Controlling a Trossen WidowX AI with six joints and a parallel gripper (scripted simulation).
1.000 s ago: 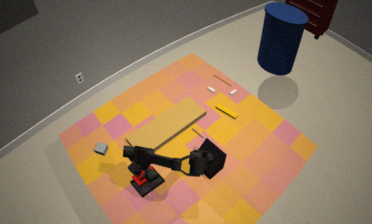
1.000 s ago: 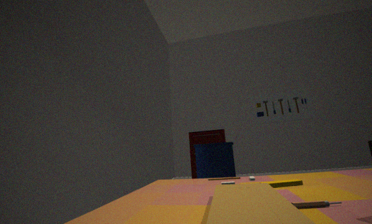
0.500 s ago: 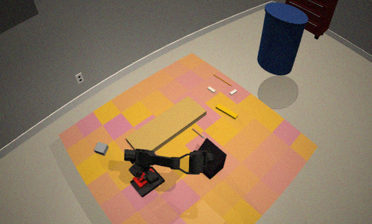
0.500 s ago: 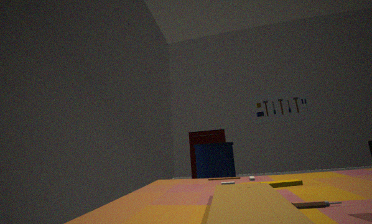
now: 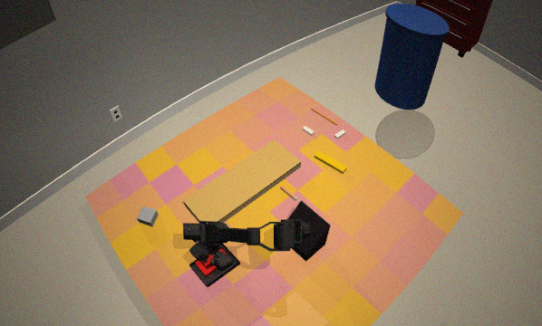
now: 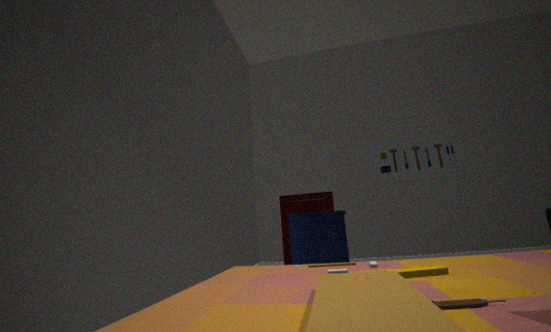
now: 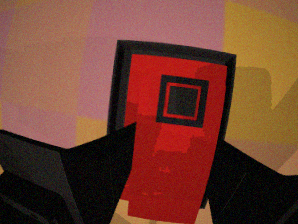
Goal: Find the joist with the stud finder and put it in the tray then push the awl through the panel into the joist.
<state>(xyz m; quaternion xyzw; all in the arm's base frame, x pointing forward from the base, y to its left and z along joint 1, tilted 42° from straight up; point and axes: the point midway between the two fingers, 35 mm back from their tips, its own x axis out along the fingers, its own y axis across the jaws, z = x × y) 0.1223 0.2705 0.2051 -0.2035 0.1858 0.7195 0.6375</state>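
My gripper tip is now 1 cm to the left of the dark tray and 4 cm above it. Also, from my gripper tip: grey block: 36 cm ahead, 12 cm to the left, 4 cm below; then awl: 7 cm ahead, 46 cm to the right, 5 cm below; then red stud finder: 1 cm to the left, 2 cm above.
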